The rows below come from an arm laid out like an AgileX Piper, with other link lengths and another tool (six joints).
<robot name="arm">
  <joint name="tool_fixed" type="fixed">
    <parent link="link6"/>
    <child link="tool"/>
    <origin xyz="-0.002 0.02 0.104" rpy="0 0.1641 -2.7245"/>
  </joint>
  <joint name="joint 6" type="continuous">
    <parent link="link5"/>
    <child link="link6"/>
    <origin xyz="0 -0.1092 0" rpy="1.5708 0 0"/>
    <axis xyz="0 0 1"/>
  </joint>
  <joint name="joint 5" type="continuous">
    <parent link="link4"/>
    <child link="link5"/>
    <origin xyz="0 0 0" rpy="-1.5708 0 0"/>
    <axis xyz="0 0 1"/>
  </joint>
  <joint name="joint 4" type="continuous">
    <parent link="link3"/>
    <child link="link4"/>
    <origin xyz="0.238 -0.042 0" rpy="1.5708 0 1.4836"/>
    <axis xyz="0 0 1"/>
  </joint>
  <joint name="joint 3" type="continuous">
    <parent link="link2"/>
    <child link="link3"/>
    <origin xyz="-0.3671 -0.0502 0"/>
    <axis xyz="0 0 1"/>
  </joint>
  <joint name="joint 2" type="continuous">
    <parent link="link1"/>
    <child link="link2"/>
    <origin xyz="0 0 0" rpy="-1.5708 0 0"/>
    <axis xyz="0 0 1"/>
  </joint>
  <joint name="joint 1" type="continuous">
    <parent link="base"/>
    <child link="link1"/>
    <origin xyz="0 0 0.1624"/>
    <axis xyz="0 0 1"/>
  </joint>
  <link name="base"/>
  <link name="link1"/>
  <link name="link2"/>
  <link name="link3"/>
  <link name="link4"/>
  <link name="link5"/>
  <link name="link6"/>
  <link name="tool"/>
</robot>
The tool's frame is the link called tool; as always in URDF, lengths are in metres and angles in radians. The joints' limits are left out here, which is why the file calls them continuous.
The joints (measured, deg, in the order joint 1, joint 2, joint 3, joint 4, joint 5, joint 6), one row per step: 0.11, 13.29, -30.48, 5.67, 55.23, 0.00; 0.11, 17.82, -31.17, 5.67, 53.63, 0.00; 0.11, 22.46, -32.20, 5.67, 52.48, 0.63; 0.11, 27.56, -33.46, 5.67, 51.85, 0.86; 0.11, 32.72, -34.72, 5.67, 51.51, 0.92; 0.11, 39.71, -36.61, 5.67, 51.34, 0.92; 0.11, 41.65, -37.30, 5.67, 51.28, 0.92; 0.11, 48.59, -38.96, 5.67, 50.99, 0.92; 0.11, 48.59, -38.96, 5.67, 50.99, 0.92
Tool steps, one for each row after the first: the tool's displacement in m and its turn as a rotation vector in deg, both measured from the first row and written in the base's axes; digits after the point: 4 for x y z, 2 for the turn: 0.0141, -0.0003, 0.0054, 0.05, 2.25, -0.15; 0.0287, -0.0006, 0.0105, 0.59, 4.76, -0.62; 0.0442, -0.0007, 0.0136, 0.77, 8.00, -0.84; 0.0600, -0.0008, 0.0141, 0.79, 11.56, -0.93; 0.0819, -0.0008, 0.0128, 0.74, 16.49, -0.98; 0.0886, -0.0008, 0.0130, 0.73, 17.68, -1.00; 0.1111, -0.0008, 0.0065, 0.68, 22.67, -1.06; 0.1111, -0.0008, 0.0065, 0.68, 22.67, -1.06
